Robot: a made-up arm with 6 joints. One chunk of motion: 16 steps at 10 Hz.
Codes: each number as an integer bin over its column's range. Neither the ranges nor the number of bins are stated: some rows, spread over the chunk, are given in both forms.
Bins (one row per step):
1: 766 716 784 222 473 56
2: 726 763 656 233 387 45
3: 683 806 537 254 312 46
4: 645 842 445 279 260 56
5: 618 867 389 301 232 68
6: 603 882 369 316 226 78
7: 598 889 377 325 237 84
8: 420 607 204 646 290 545
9: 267 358 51 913 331 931
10: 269 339 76 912 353 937
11: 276 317 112 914 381 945
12: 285 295 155 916 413 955
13: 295 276 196 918 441 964
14: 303 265 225 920 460 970
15: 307 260 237 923 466 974
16: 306 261 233 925 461 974
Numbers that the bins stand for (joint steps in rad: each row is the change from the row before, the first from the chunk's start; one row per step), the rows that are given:
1: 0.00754 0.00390 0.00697 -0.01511 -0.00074 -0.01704
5: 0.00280 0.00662 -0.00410 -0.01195 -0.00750 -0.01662
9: -0.00845 -0.00255 -0.01357 0.01256 -0.00472 0.01362
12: -0.00787 -0.00368 -0.01066 0.01268 -0.00242 0.01446
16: -0.00720 -0.00430 -0.00847 0.01304 -0.00108 0.01512
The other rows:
2: 0.00626 0.00475 0.00339 -0.01467 -0.00315 -0.01742
3: 0.00488 0.00552 0.00005 -0.01383 -0.00526 -0.01739
4: 0.00366 0.00617 -0.00253 -0.01283 -0.00671 -0.01704
6: 0.00232 0.00689 -0.00466 -0.01135 -0.00767 -0.01627
7: 0.00216 0.00702 -0.00443 -0.01099 -0.00736 -0.01606
8: -0.00355 0.00194 -0.00928 0.00187 -0.00587 0.00009
10: -0.00838 -0.00289 -0.01287 0.01252 -0.00411 0.01383
11: -0.00816 -0.00329 -0.01186 0.01260 -0.00332 0.01411
13: -0.00755 -0.00403 -0.00951 0.01276 -0.00164 0.01477
14: -0.00729 -0.00423 -0.00869 0.01284 -0.00111 0.01498
15: -0.00717 -0.00432 -0.00836 0.01296 -0.00094 0.01512

